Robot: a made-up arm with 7 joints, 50 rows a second.
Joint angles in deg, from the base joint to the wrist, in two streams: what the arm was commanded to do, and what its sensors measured. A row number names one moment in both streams.
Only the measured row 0 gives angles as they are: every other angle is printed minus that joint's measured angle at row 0.
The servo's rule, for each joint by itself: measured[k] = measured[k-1] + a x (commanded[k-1-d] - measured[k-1]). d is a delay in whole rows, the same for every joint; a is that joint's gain. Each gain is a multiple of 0.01, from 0.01 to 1. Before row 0 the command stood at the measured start. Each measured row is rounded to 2 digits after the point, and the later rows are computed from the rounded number. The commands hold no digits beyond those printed.
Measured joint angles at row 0: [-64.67, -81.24, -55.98, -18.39, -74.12, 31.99, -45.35]
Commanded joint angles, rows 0 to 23: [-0.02, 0.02, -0.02, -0.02, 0.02, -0.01, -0.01]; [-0.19, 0.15, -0.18, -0.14, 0.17, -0.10, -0.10]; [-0.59, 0.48, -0.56, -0.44, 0.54, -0.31, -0.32]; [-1.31, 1.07, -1.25, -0.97, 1.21, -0.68, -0.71]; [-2.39, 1.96, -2.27, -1.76, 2.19, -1.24, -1.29]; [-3.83, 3.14, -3.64, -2.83, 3.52, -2.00, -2.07]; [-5.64, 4.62, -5.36, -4.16, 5.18, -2.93, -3.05]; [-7.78, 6.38, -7.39, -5.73, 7.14, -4.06, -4.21]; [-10.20, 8.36, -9.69, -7.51, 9.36, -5.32, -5.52]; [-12.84, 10.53, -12.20, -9.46, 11.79, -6.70, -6.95]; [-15.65, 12.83, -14.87, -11.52, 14.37, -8.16, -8.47]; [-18.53, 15.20, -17.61, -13.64, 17.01, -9.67, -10.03]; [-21.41, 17.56, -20.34, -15.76, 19.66, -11.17, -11.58]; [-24.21, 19.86, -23.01, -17.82, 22.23, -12.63, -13.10]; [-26.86, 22.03, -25.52, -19.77, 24.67, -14.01, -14.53]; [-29.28, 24.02, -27.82, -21.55, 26.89, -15.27, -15.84]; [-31.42, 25.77, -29.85, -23.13, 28.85, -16.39, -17.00]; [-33.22, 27.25, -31.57, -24.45, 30.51, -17.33, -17.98]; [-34.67, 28.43, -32.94, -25.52, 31.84, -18.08, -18.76]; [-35.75, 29.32, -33.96, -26.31, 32.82, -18.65, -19.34]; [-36.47, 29.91, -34.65, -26.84, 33.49, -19.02, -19.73]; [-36.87, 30.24, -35.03, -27.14, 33.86, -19.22, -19.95]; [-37.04, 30.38, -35.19, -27.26, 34.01, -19.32, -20.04]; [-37.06, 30.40, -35.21, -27.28, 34.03, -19.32, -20.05]
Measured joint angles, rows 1 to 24: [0.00, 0.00, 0.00, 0.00, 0.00, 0.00, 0.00]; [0.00, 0.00, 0.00, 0.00, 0.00, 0.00, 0.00]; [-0.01, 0.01, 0.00, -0.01, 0.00, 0.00, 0.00]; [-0.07, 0.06, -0.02, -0.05, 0.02, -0.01, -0.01]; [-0.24, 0.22, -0.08, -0.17, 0.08, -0.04, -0.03]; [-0.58, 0.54, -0.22, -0.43, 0.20, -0.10, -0.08]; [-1.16, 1.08, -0.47, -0.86, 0.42, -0.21, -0.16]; [-2.01, 1.86, -0.85, -1.49, 0.76, -0.39, -0.29]; [-3.17, 2.91, -1.39, -2.34, 1.25, -0.64, -0.48]; [-4.65, 4.23, -2.11, -3.42, 1.90, -0.98, -0.74]; [-6.43, 5.80, -3.02, -4.73, 2.72, -1.41, -1.07]; [-8.48, 7.60, -4.12, -6.24, 3.72, -1.94, -1.48]; [-10.77, 9.59, -5.41, -7.93, 4.89, -2.56, -1.97]; [-13.25, 11.72, -6.87, -9.76, 6.22, -3.27, -2.53]; [-15.86, 13.94, -8.49, -11.68, 7.70, -4.06, -3.16]; [-18.53, 16.19, -10.23, -13.64, 9.30, -4.92, -3.86]; [-21.20, 18.41, -12.06, -15.60, 10.99, -5.83, -4.61]; [-23.79, 20.54, -13.95, -17.50, 12.74, -6.77, -5.40]; [-26.23, 22.53, -15.86, -19.30, 14.51, -7.73, -6.21]; [-28.47, 24.32, -17.75, -20.95, 16.27, -8.69, -7.03]; [-30.45, 25.88, -19.57, -22.41, 17.98, -9.63, -7.85]; [-32.15, 27.19, -21.30, -23.66, 19.61, -10.53, -8.65]; [-33.53, 28.22, -22.90, -24.68, 21.14, -11.38, -9.43]; [-34.60, 28.99, -24.36, -25.47, 22.54, -12.16, -10.17]
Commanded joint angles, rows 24 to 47: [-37.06, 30.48, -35.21, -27.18, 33.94, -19.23, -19.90]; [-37.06, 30.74, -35.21, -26.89, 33.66, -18.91, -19.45]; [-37.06, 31.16, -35.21, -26.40, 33.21, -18.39, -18.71]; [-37.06, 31.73, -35.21, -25.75, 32.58, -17.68, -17.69]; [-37.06, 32.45, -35.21, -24.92, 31.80, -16.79, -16.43]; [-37.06, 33.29, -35.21, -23.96, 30.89, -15.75, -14.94]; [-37.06, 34.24, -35.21, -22.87, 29.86, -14.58, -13.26]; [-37.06, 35.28, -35.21, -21.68, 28.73, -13.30, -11.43]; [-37.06, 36.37, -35.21, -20.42, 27.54, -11.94, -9.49]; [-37.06, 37.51, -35.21, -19.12, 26.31, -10.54, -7.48]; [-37.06, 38.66, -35.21, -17.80, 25.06, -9.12, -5.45]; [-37.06, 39.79, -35.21, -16.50, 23.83, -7.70, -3.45]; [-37.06, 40.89, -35.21, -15.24, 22.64, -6.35, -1.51]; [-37.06, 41.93, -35.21, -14.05, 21.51, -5.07, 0.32]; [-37.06, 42.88, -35.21, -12.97, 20.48, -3.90, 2.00]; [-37.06, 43.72, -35.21, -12.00, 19.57, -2.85, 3.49]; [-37.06, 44.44, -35.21, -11.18, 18.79, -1.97, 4.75]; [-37.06, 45.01, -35.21, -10.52, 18.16, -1.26, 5.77]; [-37.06, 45.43, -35.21, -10.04, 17.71, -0.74, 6.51]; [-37.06, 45.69, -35.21, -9.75, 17.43, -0.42, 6.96]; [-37.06, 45.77, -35.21, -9.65, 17.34, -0.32, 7.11]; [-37.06, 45.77, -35.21, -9.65, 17.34, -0.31, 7.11]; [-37.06, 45.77, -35.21, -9.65, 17.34, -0.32, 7.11]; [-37.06, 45.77, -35.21, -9.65, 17.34, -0.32, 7.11]
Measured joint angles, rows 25 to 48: [-35.38, 29.52, -25.66, -26.04, 23.80, -12.88, -10.86]; [-35.92, 29.85, -26.81, -26.44, 24.93, -13.52, -11.50]; [-36.28, 30.09, -27.82, -26.68, 25.92, -14.09, -12.09]; [-36.53, 30.34, -28.71, -26.75, 26.77, -14.57, -12.61]; [-36.70, 30.65, -29.49, -26.64, 27.48, -14.95, -13.04]; [-36.82, 31.06, -30.18, -26.36, 28.04, -15.22, -13.37]; [-36.90, 31.59, -30.78, -25.90, 28.45, -15.38, -13.58]; [-36.95, 32.24, -31.31, -25.28, 28.72, -15.42, -13.68]; [-36.99, 33.00, -31.78, -24.51, 28.85, -15.34, -13.65]; [-37.01, 33.87, -32.19, -23.60, 28.84, -15.14, -13.49]; [-37.03, 34.82, -32.55, -22.58, 28.70, -14.82, -13.21]; [-37.04, 35.84, -32.87, -21.47, 28.44, -14.39, -12.81]; [-37.05, 36.91, -33.15, -20.30, 28.07, -13.86, -12.29]; [-37.05, 38.00, -33.40, -19.08, 27.60, -13.24, -11.67]; [-37.05, 39.10, -33.62, -17.85, 27.05, -12.55, -10.96]; [-37.05, 40.18, -33.81, -16.63, 26.44, -11.80, -10.17]; [-37.05, 41.21, -33.98, -15.46, 25.78, -11.01, -9.32]; [-37.05, 42.16, -34.13, -14.35, 25.10, -10.19, -8.42]; [-37.05, 43.03, -34.26, -13.34, 24.41, -9.37, -7.50]; [-37.05, 43.78, -34.37, -12.44, 23.72, -8.56, -6.57]; [-37.05, 44.41, -34.47, -11.67, 23.06, -7.78, -5.65]; [-37.05, 44.90, -34.56, -11.06, 22.44, -7.04, -4.77]; [-37.05, 45.23, -34.64, -10.61, 21.88, -6.37, -3.94]; [-37.05, 45.44, -34.71, -10.30, 21.38, -5.76, -3.17]
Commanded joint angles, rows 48 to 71: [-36.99, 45.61, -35.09, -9.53, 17.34, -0.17, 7.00]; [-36.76, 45.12, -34.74, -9.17, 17.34, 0.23, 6.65]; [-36.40, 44.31, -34.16, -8.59, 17.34, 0.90, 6.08]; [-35.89, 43.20, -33.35, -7.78, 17.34, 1.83, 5.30]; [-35.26, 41.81, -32.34, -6.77, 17.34, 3.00, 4.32]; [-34.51, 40.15, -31.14, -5.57, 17.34, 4.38, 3.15]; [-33.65, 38.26, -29.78, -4.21, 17.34, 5.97, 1.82]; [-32.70, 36.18, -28.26, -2.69, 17.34, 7.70, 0.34]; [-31.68, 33.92, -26.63, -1.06, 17.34, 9.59, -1.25]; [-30.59, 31.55, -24.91, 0.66, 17.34, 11.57, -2.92]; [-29.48, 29.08, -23.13, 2.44, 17.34, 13.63, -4.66]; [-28.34, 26.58, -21.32, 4.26, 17.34, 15.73, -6.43]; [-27.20, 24.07, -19.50, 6.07, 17.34, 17.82, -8.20]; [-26.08, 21.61, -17.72, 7.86, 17.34, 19.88, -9.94]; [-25.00, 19.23, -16.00, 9.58, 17.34, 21.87, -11.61]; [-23.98, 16.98, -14.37, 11.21, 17.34, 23.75, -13.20]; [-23.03, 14.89, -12.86, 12.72, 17.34, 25.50, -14.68]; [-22.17, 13.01, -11.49, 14.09, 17.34, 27.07, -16.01]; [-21.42, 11.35, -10.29, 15.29, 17.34, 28.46, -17.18]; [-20.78, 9.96, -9.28, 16.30, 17.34, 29.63, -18.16]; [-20.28, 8.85, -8.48, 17.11, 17.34, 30.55, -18.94]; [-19.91, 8.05, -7.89, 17.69, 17.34, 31.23, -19.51]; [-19.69, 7.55, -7.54, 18.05, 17.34, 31.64, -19.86]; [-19.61, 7.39, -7.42, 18.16, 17.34, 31.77, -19.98]
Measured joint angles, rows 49 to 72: [-37.05, 45.57, -34.77, -10.09, 20.94, -5.22, -2.45]; [-37.05, 45.65, -34.82, -9.95, 20.54, -4.73, -1.78]; [-37.03, 45.63, -34.85, -9.82, 20.19, -4.27, -1.17]; [-36.94, 45.44, -34.84, -9.61, 19.88, -3.82, -0.62]; [-36.77, 45.01, -34.76, -9.28, 19.60, -3.35, -0.15]; [-36.49, 44.32, -34.59, -8.80, 19.35, -2.83, 0.23]; [-36.10, 43.37, -34.32, -8.15, 19.13, -2.25, 0.52]; [-35.59, 42.15, -33.94, -7.32, 18.93, -1.59, 0.70]; [-34.97, 40.67, -33.44, -6.32, 18.76, -0.83, 0.78]; [-34.24, 38.96, -32.82, -5.16, 18.60, 0.02, 0.75]; [-33.42, 37.04, -32.08, -3.85, 18.46, 0.98, 0.61]; [-32.51, 34.95, -31.22, -2.41, 18.34, 2.04, 0.36]; [-31.54, 32.72, -30.25, -0.86, 18.23, 3.20, 0.01]; [-30.52, 30.39, -29.18, 0.78, 18.13, 4.45, -0.44]; [-29.46, 27.99, -28.02, 2.47, 18.04, 5.79, -0.98]; [-28.38, 25.57, -26.78, 4.19, 17.96, 7.20, -1.61]; [-27.30, 23.16, -25.49, 5.91, 17.89, 8.67, -2.31]; [-26.24, 20.81, -24.16, 7.61, 17.83, 10.18, -3.07]; [-25.21, 18.56, -22.80, 9.25, 17.78, 11.71, -3.88]; [-24.24, 16.45, -21.44, 10.80, 17.73, 13.25, -4.73]; [-23.34, 14.51, -20.10, 12.24, 17.69, 14.77, -5.60]; [-22.52, 12.78, -18.80, 13.54, 17.65, 16.26, -6.48]; [-21.80, 11.29, -17.56, 14.68, 17.62, 17.69, -7.35]; [-21.20, 10.06, -16.40, 15.64, 17.59, 19.04, -8.20]
